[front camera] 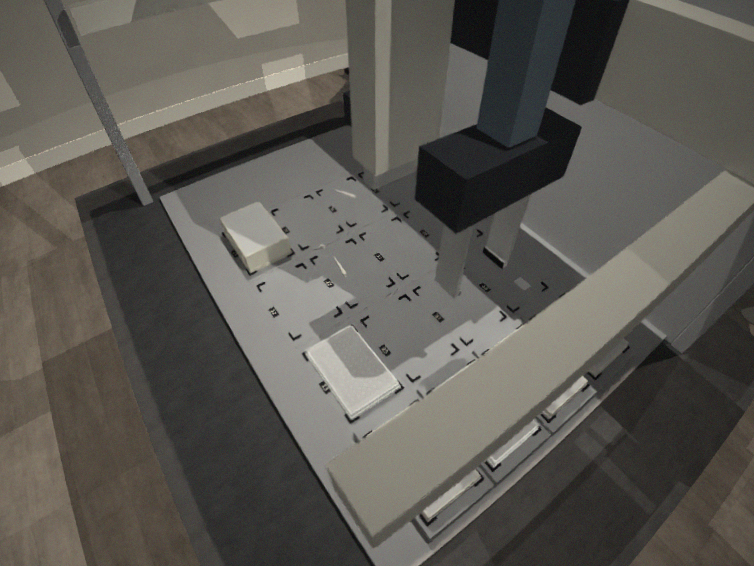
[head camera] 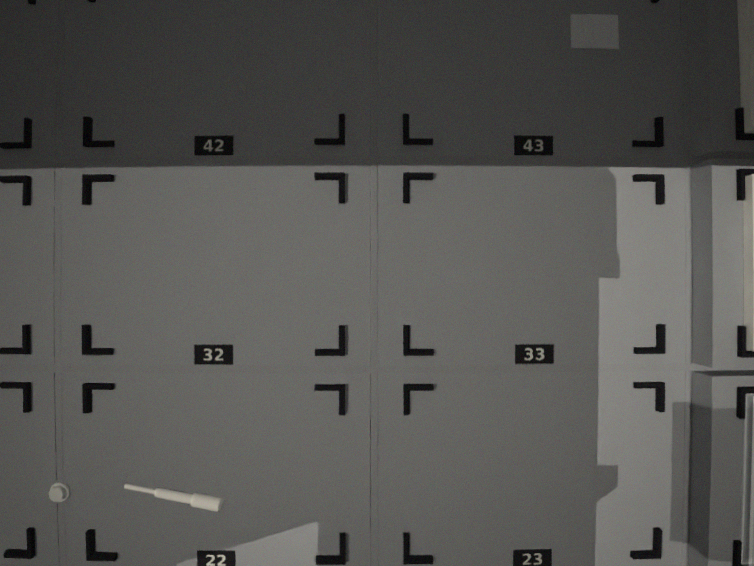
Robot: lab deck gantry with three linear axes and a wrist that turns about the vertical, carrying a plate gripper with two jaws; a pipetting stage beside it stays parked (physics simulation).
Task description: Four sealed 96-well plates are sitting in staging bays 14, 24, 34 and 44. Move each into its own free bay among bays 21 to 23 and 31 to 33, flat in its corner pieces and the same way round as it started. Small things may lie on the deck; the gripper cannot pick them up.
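Frame: origin at the robot's base, x ahead, y left, z up, level; centimetres.
Where they show: gripper, fingertip midpoint: (front camera: 471, 273); robot's base at its link origin: (front camera: 224, 233).
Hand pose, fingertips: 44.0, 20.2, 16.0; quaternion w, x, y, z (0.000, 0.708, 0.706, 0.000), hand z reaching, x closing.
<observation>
Things, the pixels of their top centre, and the offset from my fingertips, as dx, dy, dz. "spot": a spot on its surface instead.
- staging bay 14 at a spot on its surface: (front camera: 451, 494) spot: +17.3, -16.1, -13.1
- bay 24 at a spot on its surface: (head camera: 749, 481) spot: +5.2, -5.1, -14.0
- bay 34 at a spot on its surface: (head camera: 750, 261) spot: +5.2, +5.6, -14.1
- bay 44 at a spot on its surface: (front camera: 610, 357) spot: +17.5, +15.6, -13.1
- Bay 32 at a spot on its surface: (head camera: 213, 261) spot: -21.2, +5.7, -16.0
- bay 33 at a spot on its surface: (head camera: 505, 261) spot: -6.3, +5.6, -16.0
- bay 23 at a spot on its surface: (head camera: 505, 469) spot: -6.3, -5.0, -16.0
- pale slim stick at its top centre: (head camera: 168, 499) (front camera: 339, 264) -23.3, -6.3, -15.2
- white flat block at its top centre: (front camera: 351, 366) -4.8, -15.9, -14.6
- tall cream box at its top centre: (front camera: 252, 227) -37.6, -15.9, -11.8
- round cap at its top centre: (head camera: 55, 494) (front camera: 322, 245) -29.4, -6.3, -15.6
- small card at its top centre: (head camera: 595, 30) (front camera: 522, 283) -1.5, +17.7, -15.9
My gripper (front camera: 478, 275) is open and empty, its jaws apart above the back part of the deck. Its jaws do not show in the head view. Sealed plates sit in staging bay 14 (front camera: 451, 494), bay 24 (front camera: 514, 444) (head camera: 749, 481) and bay 34 (front camera: 566, 397) (head camera: 750, 261), partly hidden by the beam in the front view. The plate in bay 44 (front camera: 610, 357) is dim and partly hidden. Bay 32 (head camera: 213, 261), bay 33 (head camera: 505, 261) and bay 23 (head camera: 505, 469) hold no plate. A pale slim stick (front camera: 339, 266) (head camera: 173, 496) lies in bay 22.
A white flat block (front camera: 353, 371) sits in bay 13, a tall cream box (front camera: 255, 234) in bay 11. A round cap (front camera: 322, 246) (head camera: 59, 492) lies between bays 21 and 22. Another stick (front camera: 345, 193) lies in bay 31, a small card (front camera: 522, 283) (head camera: 594, 31) in bay 43. A beam (front camera: 487, 396) crosses the front.
</observation>
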